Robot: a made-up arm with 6 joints. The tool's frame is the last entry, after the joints. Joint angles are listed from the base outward. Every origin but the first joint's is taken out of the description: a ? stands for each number. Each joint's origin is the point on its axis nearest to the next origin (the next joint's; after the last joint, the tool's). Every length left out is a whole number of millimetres.
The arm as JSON. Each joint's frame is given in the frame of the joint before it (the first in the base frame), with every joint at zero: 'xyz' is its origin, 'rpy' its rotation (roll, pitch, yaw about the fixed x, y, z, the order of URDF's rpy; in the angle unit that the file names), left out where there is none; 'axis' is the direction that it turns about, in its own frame. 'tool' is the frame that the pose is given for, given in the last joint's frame.
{
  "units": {
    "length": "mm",
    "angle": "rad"
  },
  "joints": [
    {
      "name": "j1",
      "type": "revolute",
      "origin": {
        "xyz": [
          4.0,
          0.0,
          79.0
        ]
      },
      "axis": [
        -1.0,
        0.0,
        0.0
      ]
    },
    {
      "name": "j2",
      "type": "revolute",
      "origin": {
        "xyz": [
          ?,
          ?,
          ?
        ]
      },
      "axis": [
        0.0,
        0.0,
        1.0
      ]
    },
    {
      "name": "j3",
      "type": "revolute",
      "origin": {
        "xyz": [
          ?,
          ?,
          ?
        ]
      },
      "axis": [
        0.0,
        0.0,
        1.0
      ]
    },
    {
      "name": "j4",
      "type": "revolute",
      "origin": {
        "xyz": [
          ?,
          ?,
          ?
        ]
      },
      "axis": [
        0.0,
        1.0,
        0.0
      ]
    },
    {
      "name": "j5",
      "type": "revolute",
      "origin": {
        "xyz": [
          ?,
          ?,
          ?
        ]
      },
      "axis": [
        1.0,
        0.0,
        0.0
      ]
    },
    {
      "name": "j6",
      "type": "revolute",
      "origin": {
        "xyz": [
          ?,
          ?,
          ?
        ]
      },
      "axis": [
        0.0,
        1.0,
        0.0
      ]
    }
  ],
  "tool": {
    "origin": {
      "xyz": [
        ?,
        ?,
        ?
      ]
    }
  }
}
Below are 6 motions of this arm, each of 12 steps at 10 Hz.
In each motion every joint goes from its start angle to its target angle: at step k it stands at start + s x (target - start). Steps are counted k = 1, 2, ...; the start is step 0. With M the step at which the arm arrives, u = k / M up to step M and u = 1 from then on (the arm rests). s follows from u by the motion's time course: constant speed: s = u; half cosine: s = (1 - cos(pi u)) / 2; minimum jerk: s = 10 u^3 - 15 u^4 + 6 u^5.
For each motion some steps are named. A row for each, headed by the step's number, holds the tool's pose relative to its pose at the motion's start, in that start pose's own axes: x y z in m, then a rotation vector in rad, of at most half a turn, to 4 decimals.
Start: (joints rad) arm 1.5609 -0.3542 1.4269 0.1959 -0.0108 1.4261
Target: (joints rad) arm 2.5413 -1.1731 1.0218 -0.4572 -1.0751 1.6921
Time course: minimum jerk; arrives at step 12
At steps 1, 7, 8, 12:
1: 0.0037 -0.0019 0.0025 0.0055 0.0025 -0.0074
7: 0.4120 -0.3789 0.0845 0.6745 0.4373 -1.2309
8: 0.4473 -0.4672 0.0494 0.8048 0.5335 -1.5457
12: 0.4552 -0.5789 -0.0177 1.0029 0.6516 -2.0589

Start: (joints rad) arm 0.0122 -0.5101 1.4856 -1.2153 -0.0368 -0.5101
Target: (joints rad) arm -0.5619 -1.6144 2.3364 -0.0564 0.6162 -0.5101
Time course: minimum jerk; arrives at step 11
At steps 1, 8, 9, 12:
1: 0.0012 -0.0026 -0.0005 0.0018 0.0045 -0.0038
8: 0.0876 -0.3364 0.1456 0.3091 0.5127 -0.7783
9: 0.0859 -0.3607 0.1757 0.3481 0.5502 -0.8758
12: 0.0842 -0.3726 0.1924 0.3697 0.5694 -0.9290

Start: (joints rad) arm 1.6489 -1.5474 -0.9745 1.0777 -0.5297 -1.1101
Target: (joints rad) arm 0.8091 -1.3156 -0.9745 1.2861 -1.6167 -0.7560
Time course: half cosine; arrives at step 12
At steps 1, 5, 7, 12:
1: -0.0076 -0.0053 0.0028 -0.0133 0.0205 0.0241
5: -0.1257 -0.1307 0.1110 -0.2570 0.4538 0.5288
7: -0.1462 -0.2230 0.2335 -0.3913 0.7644 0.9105
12: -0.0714 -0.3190 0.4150 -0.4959 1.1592 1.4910

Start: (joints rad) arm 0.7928 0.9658 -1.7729 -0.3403 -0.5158 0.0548
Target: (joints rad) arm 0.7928 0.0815 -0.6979 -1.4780 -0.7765 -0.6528
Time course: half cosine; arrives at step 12
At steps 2, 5, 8, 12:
2: 0.0121 0.0044 0.0236 -0.0119 -0.1193 -0.0283
5: 0.0635 0.0179 0.1466 -0.0718 -0.6501 -0.1711
8: 0.1010 0.0143 0.3174 -0.1713 -1.2801 -0.3955
12: 0.0991 -0.0026 0.4202 -0.2620 -1.6638 -0.5814

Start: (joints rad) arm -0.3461 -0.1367 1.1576 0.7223 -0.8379 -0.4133
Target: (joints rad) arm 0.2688 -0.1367 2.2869 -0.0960 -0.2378 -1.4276
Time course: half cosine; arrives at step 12
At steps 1, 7, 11, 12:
1: 0.0063 0.0029 -0.0037 -0.0044 -0.0287 0.0060
7: 0.1537 0.2136 -0.0526 0.2698 -1.0672 0.3219
11: 0.1034 0.3551 -0.0085 0.8417 -1.5266 0.3598
12: 0.0986 0.3598 -0.0052 0.8756 -1.5430 0.3542

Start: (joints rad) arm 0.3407 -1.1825 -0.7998 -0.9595 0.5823 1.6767
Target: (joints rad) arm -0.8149 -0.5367 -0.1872 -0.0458 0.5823 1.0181
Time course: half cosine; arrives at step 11
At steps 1, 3, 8, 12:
1: 0.0028 0.0004 0.0079 0.0019 0.0323 0.0157
3: 0.0267 0.0045 0.0632 0.0307 0.2784 0.1307
8: 0.0948 0.0158 0.2765 0.3307 1.3271 0.5779
12: 0.1034 -0.0011 0.3583 0.4280 1.5787 0.7035

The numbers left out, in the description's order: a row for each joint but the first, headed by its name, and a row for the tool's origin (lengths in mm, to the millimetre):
j2: 0.0 298.0 232.0
j3: 6.0 294.0 0.0
j4: -82.0 85.0 0.0
j5: 310.0 0.0 8.0
j6: 0.0 129.0 -85.0
tool: -60.0 0.0 -72.0

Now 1 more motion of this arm.
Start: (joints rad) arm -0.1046 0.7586 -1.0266 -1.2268 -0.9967 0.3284
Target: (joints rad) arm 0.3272 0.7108 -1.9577 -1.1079 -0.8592 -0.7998
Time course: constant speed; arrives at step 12
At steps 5, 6, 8, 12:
5: -0.0437 0.0209 -0.0639 -0.3800 -0.4865 -0.0614
6: -0.0512 0.0189 -0.0742 -0.4585 -0.5811 -0.0625
8: -0.0661 0.0101 -0.0911 -0.6183 -0.7653 -0.0540
12: -0.1014 -0.0212 -0.1084 -0.9498 -1.1048 0.0056

